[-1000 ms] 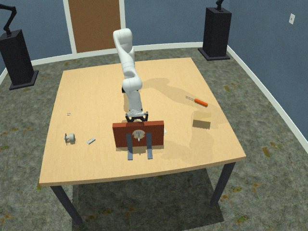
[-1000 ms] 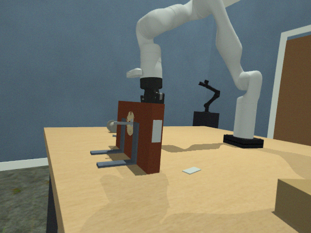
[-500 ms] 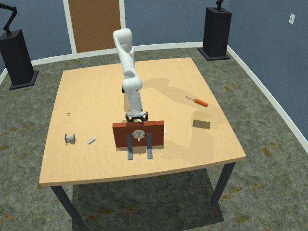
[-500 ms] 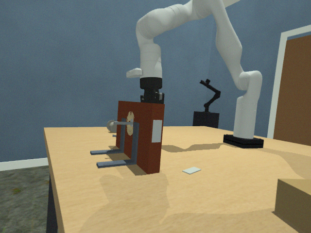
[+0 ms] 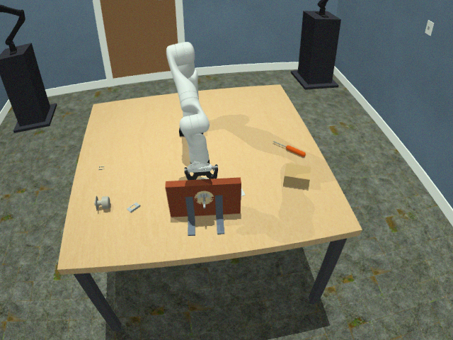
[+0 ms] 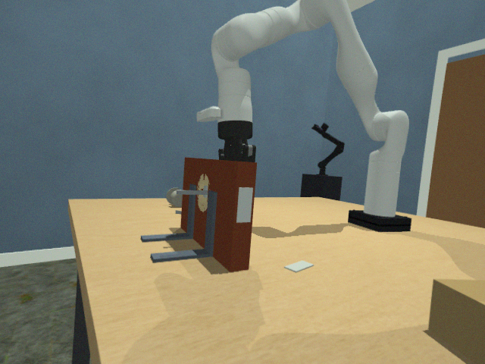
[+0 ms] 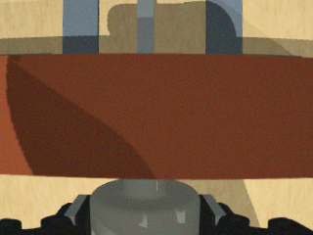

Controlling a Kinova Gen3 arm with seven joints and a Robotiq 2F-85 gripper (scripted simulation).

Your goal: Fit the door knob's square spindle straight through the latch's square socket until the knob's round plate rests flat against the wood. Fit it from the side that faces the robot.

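Right now the door knob is 40 mm ahead of my hand and 10 mm below it. Round my hand: tan box (40 mm behind, 450 mm to the left, 90 mm below); wooden slab (60 mm ahead, 10 mm to the right, 20 mm below).
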